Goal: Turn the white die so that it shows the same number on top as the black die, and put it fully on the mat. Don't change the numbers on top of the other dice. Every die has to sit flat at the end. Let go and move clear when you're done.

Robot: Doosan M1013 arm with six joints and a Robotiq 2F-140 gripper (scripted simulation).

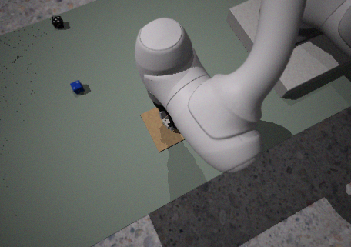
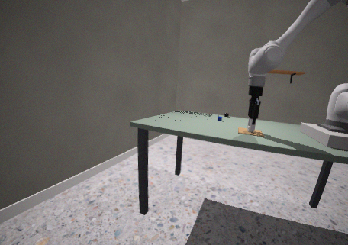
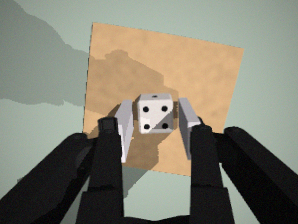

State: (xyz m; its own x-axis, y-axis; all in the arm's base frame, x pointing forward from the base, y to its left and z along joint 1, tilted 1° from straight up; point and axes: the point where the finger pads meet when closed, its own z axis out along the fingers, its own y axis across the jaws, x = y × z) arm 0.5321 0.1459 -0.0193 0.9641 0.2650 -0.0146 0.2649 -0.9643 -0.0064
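The white die is 30 mm below my hand. Also, from my hand: brown mat: 50 mm below; then blue die: 240 mm to the right, 230 mm ahead, 30 mm below; then black die: 510 mm to the right, 210 mm ahead, 30 mm below.
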